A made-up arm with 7 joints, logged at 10 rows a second.
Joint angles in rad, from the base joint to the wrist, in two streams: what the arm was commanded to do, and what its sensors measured. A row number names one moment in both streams.
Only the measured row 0 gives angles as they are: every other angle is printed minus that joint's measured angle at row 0.
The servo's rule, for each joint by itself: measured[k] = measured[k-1] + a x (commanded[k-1-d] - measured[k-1]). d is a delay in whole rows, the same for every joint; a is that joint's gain. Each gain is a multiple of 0.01, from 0.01 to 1. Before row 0 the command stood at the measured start. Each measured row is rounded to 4 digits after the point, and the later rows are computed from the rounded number. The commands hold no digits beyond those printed.
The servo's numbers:
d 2
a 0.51 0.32 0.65 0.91 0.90 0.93 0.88
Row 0, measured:
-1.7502 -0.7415 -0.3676 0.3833 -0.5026 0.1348 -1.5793
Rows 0 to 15, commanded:
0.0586 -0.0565 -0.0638 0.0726 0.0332 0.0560 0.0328
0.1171 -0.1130 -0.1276 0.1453 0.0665 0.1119 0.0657
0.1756 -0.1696 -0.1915 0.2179 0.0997 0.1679 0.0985
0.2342 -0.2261 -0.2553 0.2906 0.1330 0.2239 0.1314
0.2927 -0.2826 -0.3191 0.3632 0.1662 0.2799 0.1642
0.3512 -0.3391 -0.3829 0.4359 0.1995 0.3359 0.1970
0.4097 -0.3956 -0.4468 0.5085 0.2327 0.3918 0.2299
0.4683 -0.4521 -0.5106 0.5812 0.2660 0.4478 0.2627
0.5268 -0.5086 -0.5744 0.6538 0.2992 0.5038 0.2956
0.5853 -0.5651 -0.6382 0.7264 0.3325 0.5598 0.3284
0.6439 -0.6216 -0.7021 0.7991 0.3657 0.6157 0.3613
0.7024 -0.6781 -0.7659 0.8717 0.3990 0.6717 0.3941
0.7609 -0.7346 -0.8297 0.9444 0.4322 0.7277 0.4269
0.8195 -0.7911 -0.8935 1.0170 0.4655 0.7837 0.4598
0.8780 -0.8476 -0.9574 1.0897 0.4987 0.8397 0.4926
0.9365 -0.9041 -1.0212 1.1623 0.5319 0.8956 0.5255
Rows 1 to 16, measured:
0.0000 0.0000 0.0000 0.0000 0.0000 0.0000 0.0000
0.0000 0.0000 0.0000 0.0000 0.0000 0.0000 0.0000
0.0299 -0.0181 -0.0415 0.0661 0.0299 0.0521 0.0289
0.0744 -0.0485 -0.0975 0.1382 0.0628 0.1077 0.0613
0.1260 -0.0873 -0.1586 0.2107 0.0960 0.1637 0.0940
0.1812 -0.1317 -0.2215 0.2834 0.1293 0.2197 0.1269
0.2381 -0.1800 -0.2849 0.3560 0.1625 0.2757 0.1597
0.2958 -0.2309 -0.3486 0.4287 0.1958 0.3317 0.1925
0.3539 -0.2836 -0.4124 0.5013 0.2290 0.3876 0.2254
0.4122 -0.3375 -0.4762 0.5740 0.2623 0.4436 0.2582
0.4706 -0.3923 -0.5400 0.6466 0.2955 0.4996 0.2911
0.5291 -0.4476 -0.6038 0.7192 0.3288 0.5556 0.3239
0.5876 -0.5033 -0.6677 0.7919 0.3620 0.6115 0.3568
0.6461 -0.5592 -0.7315 0.8645 0.3953 0.6675 0.3896
0.7046 -0.6153 -0.7953 0.9372 0.4285 0.7235 0.4224
0.7632 -0.6716 -0.8591 1.0098 0.4618 0.7795 0.4553

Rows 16 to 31, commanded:
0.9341 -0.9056 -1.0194 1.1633 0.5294 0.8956 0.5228
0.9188 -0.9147 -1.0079 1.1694 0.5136 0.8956 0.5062
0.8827 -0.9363 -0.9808 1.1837 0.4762 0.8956 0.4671
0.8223 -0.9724 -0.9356 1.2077 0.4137 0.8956 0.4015
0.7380 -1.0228 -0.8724 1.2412 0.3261 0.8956 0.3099
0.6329 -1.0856 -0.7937 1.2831 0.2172 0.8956 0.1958
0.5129 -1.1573 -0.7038 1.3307 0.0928 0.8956 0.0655
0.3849 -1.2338 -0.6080 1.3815 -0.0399 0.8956 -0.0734
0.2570 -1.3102 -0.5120 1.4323 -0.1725 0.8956 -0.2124
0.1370 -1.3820 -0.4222 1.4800 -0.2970 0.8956 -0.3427
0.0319 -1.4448 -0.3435 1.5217 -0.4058 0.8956 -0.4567
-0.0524 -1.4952 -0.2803 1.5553 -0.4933 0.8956 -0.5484
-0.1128 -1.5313 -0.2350 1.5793 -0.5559 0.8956 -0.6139
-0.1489 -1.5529 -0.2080 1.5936 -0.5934 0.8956 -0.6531
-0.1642 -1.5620 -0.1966 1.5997 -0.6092 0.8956 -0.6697
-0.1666 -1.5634 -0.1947 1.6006 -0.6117 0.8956 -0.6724
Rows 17 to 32, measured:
0.8217 -0.7279 -0.9230 1.0825 0.4950 0.8355 0.4881
0.8802 -0.7843 -0.9868 1.1551 0.5282 0.8914 0.5210
0.9077 -0.8231 -1.0080 1.1626 0.5293 0.8953 0.5226
0.9134 -0.8524 -1.0079 1.1688 0.5152 0.8956 0.5082
0.8977 -0.8792 -0.9903 1.1824 0.4801 0.8956 0.4720
0.8592 -0.9090 -0.9547 1.2054 0.4203 0.8956 0.4100
0.7974 -0.9454 -0.9012 1.2380 0.3355 0.8956 0.3219
0.7135 -0.9903 -0.8313 1.2790 0.2290 0.8956 0.2109
0.6112 -1.0437 -0.7484 1.3260 0.1064 0.8956 0.0829
0.4958 -1.1045 -0.6571 1.3765 -0.0253 0.8956 -0.0546
0.3740 -1.1703 -0.5628 1.4273 -0.1578 0.8956 -0.1935
0.2531 -1.2380 -0.4714 1.4753 -0.2831 0.8956 -0.3248
0.1403 -1.3042 -0.3883 1.5175 -0.3935 0.8956 -0.4409
0.0420 -1.3653 -0.3181 1.5519 -0.4833 0.8956 -0.5355
-0.0369 -1.4184 -0.2641 1.5768 -0.5486 0.8956 -0.6045
-0.0940 -1.4614 -0.2276 1.5921 -0.5889 0.8956 -0.6473

